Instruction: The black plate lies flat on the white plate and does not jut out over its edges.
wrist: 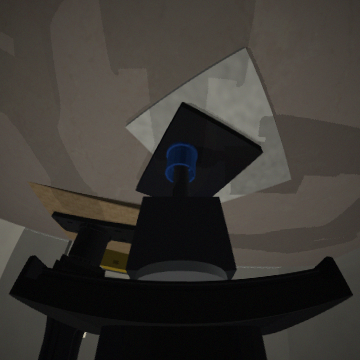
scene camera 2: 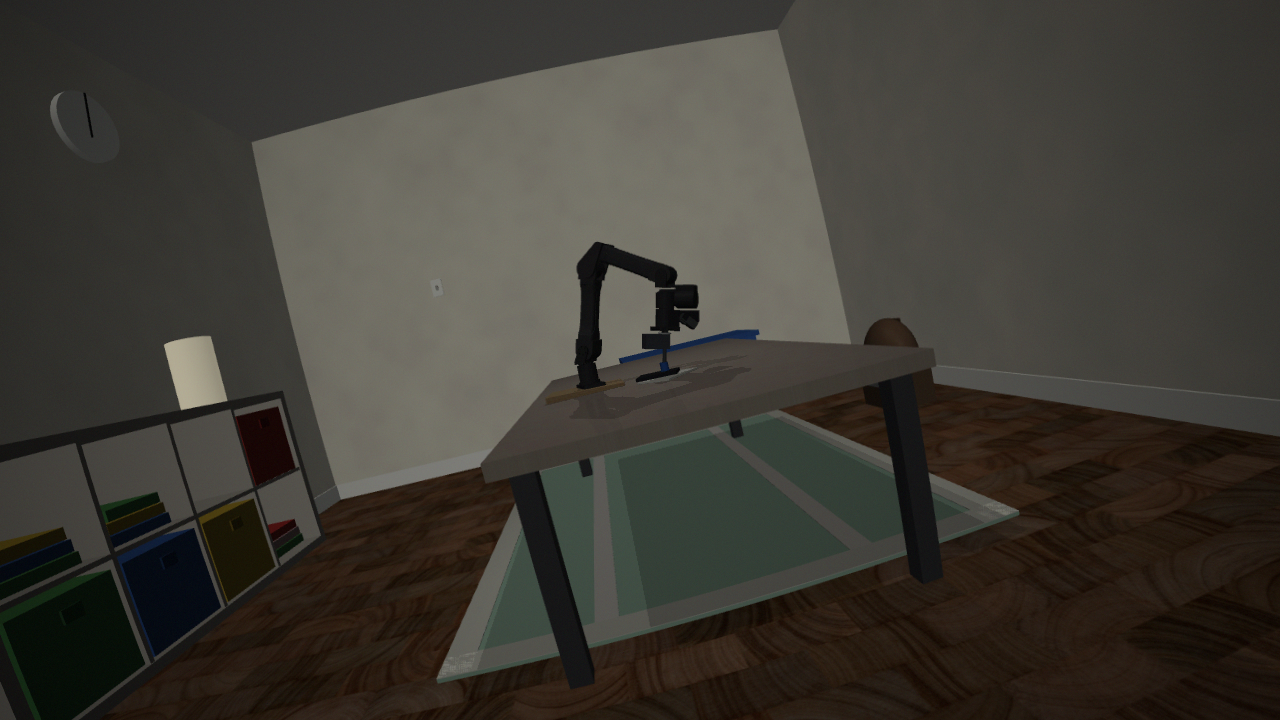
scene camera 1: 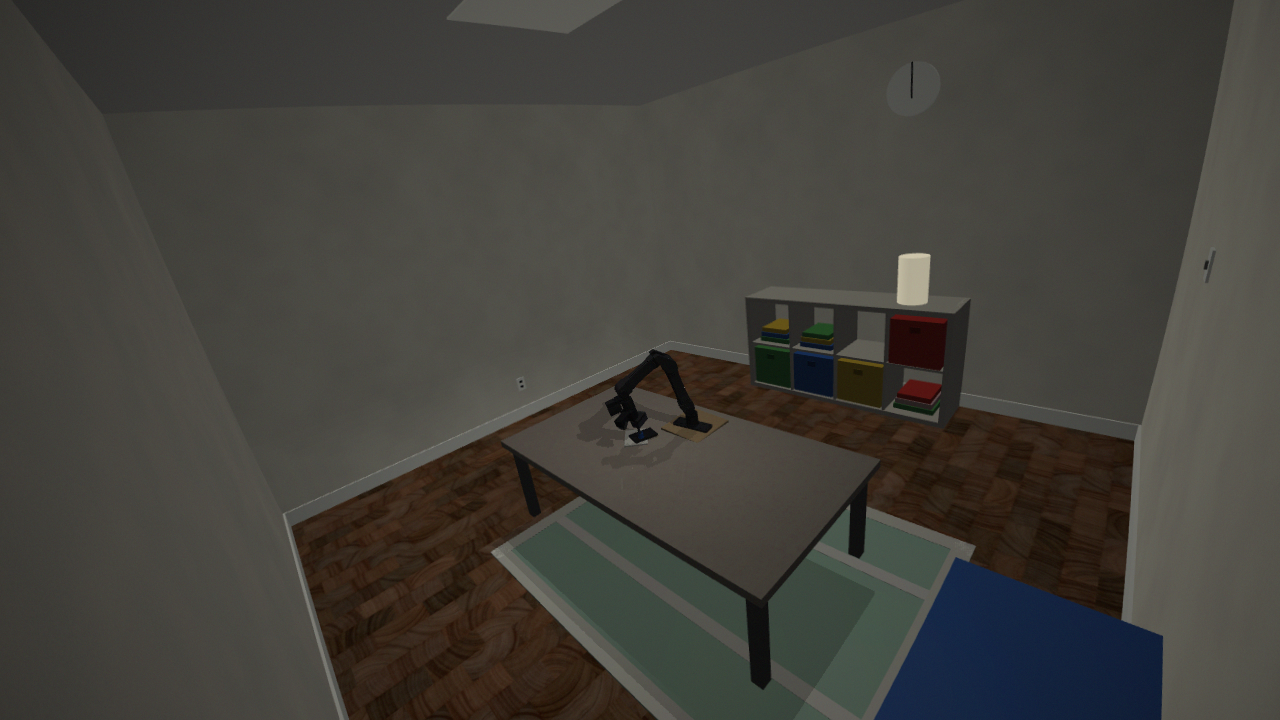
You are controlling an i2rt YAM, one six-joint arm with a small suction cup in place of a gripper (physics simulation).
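Pixels of known places: hand at its tool point: [wrist: 180,151] [scene camera 1: 642,438]; arm's base at its link origin: [wrist: 97,226] [scene camera 2: 590,386] [scene camera 1: 692,425].
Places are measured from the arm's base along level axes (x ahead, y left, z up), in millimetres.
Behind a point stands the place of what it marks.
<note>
The black plate [scene camera 1: 650,435] @(y -140, x 178, z 5 mm) [scene camera 2: 648,376] @(y -207, x 146, z 5 mm) [wrist: 220,145] @(y -207, x 224, z 5 mm) is held on my suction cup [scene camera 1: 640,433] @(y -171, x 207, z -3 mm) [scene camera 2: 664,367] [wrist: 181,154], whose blue tip sits on its upper face. It is on or very slightly above the white plate [scene camera 1: 631,440] @(y -212, x 245, z -4 mm) [wrist: 225,90] @(y -204, x 270, z -4 mm); the exact gap is too small to tell. In the wrist view the black plate covers the lower left part of the white plate and juts out over that edge. Much of the white plate shows beyond it at the top and right. The black plate's near corner is partly hidden by my gripper's body.
The arm's base stands on a wooden board [scene camera 1: 715,424] @(y 103, x -54, z -2 mm) [scene camera 2: 612,387] @(y -135, x 45, z -7 mm) [wrist: 110,210] @(y -55, x 75, z -2 mm) beside the plates. All stand on the grey table [scene camera 1: 716,501] @(y 390, x 478, z -11 mm) [scene camera 2: 805,368] @(y -719, x 358, z -10 mm). A shelf unit [scene camera 1: 832,298] with a lamp [scene camera 1: 913,279] stands away from the table, and a blue surface [scene camera 1: 1020,635] lies off its far side.
</note>
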